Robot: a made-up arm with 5 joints.
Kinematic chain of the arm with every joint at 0, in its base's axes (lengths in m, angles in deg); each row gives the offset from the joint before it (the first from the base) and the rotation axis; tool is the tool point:
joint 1: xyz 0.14 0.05 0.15 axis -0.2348 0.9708 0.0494
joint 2: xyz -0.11 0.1 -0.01 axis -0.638 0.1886 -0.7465
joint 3: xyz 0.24 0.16 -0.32 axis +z
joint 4: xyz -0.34 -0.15 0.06 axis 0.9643 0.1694 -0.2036
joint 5: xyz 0 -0.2 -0.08 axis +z
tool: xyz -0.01 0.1 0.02
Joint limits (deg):
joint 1: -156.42..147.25
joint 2: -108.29..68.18
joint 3: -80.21..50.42
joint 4: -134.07..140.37
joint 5: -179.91..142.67
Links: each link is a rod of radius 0.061 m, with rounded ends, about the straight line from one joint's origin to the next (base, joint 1, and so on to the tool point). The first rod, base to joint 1, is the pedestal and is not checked.
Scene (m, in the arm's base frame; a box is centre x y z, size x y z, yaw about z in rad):
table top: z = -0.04
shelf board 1: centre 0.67 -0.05 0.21 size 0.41 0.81 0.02 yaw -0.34
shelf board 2: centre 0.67 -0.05 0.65 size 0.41 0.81 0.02 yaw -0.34
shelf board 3: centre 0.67 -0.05 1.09 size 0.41 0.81 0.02 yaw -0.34
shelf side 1: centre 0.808 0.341 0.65 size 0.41 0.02 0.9 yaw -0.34
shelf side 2: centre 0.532 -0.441 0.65 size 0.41 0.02 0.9 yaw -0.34
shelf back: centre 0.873 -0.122 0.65 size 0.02 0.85 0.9 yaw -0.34
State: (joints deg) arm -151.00 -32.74 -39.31 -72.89 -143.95
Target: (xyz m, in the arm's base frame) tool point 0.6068 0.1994 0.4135
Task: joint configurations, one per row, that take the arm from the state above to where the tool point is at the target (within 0.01 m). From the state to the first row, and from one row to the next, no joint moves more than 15 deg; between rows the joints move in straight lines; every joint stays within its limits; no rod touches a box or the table.
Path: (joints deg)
1: -152.08 -32.98 -39.94 -58.70 -144.44
2: -153.17 -33.22 -40.57 -44.50 -144.93
3: -154.25 -33.46 -41.20 -30.31 -145.41
4: -155.34 -33.70 -41.84 -16.12 -145.90
5: -156.42 -33.95 -42.47 -1.93 -146.39
6: -154.00 -19.31 -29.80 11.99 -160.74
7: -151.57 -4.67 -17.13 25.91 -175.10

